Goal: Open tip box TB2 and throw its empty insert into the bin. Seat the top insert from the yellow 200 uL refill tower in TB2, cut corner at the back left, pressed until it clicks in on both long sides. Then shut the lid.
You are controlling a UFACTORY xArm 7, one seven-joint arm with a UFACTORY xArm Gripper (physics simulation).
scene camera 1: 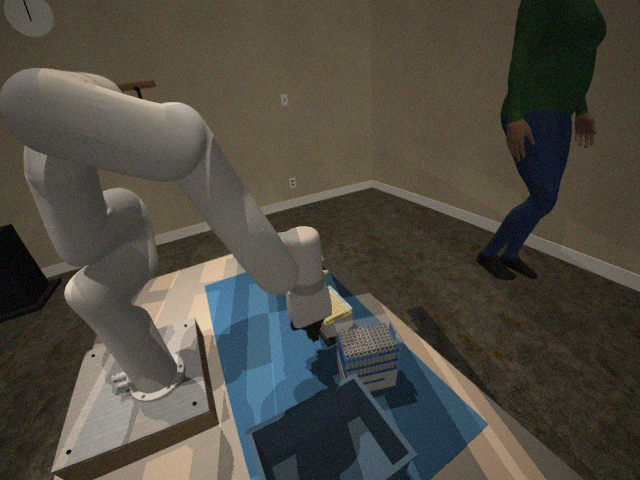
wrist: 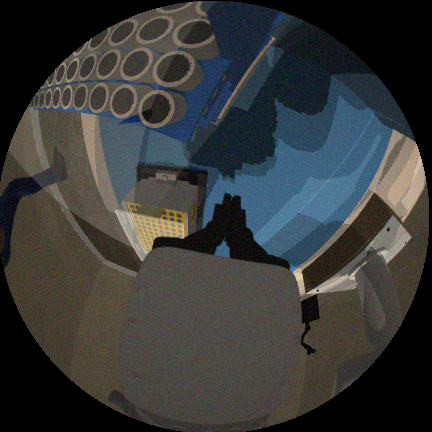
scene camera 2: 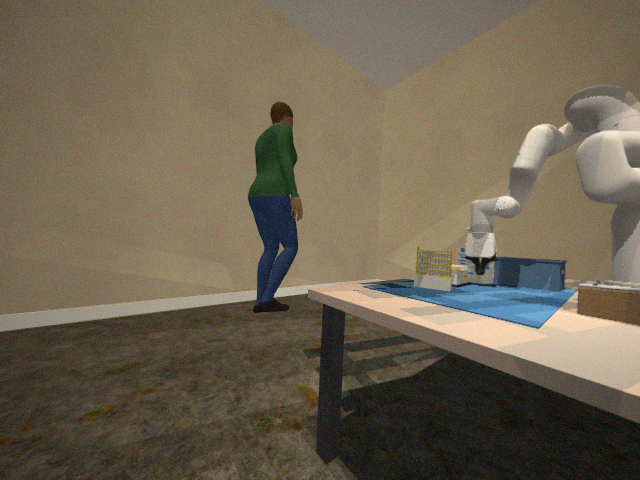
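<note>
The tip box (scene camera 1: 338,323) (scene camera 2: 459,274) (wrist: 167,194), apparently TB2, stands in a dark holder (wrist: 199,181) on the blue mat. A yellow perforated insert (scene camera 1: 338,305) (wrist: 160,226) shows at its top. A pale, clear edge runs along its side away from the robot base; I cannot tell the lid's exact position. My gripper (scene camera 1: 313,334) (scene camera 2: 480,270) (wrist: 228,204) is shut and empty, low over the mat beside the box, on the robot-base side. The yellow refill tower (scene camera 2: 434,266) stands beyond the box; the arm hides it in scene camera 1. The bin (scene camera 1: 385,419) (scene camera 2: 535,273) is grey-blue.
A blue-tiered rack tower (scene camera 1: 368,359) (wrist: 150,80) stands between the tip box and the bin, close to the gripper in the wrist view. The blue mat (scene camera 1: 248,330) (scene camera 2: 522,304) lies on the wooden table (scene camera 2: 392,310). A person (scene camera 1: 547,103) (scene camera 2: 273,170) stands beyond the table.
</note>
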